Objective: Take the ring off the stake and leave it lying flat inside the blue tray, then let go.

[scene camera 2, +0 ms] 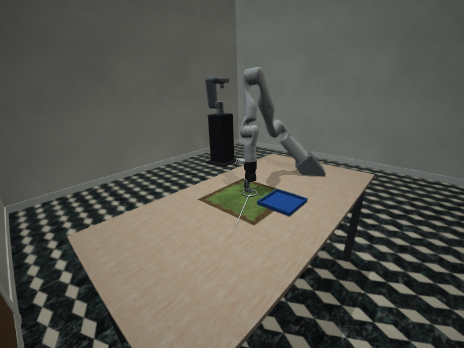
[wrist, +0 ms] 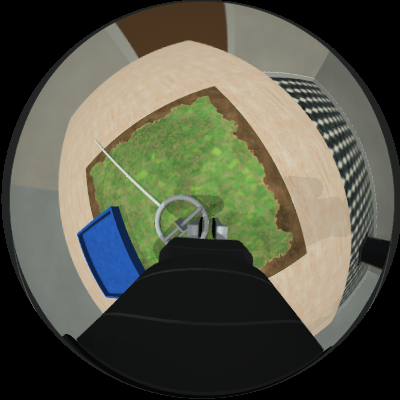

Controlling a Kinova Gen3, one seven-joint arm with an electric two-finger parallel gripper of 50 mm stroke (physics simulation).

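A grey ring sits over the green mat, with a grey bar and a small centre block across its inside. A thin white rod runs up to its side; which part is the stake is hard to tell. My gripper is partly open at the ring's right edge in the wrist view. The left finger overlaps the ring there, and a gap shows between the fingers. Their height against the rim is unclear. The blue tray is empty and apart from the ring.
The green mat with brown edges lies on the wooden table. The tray is beside it, with a low raised rim. A black pedestal with a grey device stands beyond the table.
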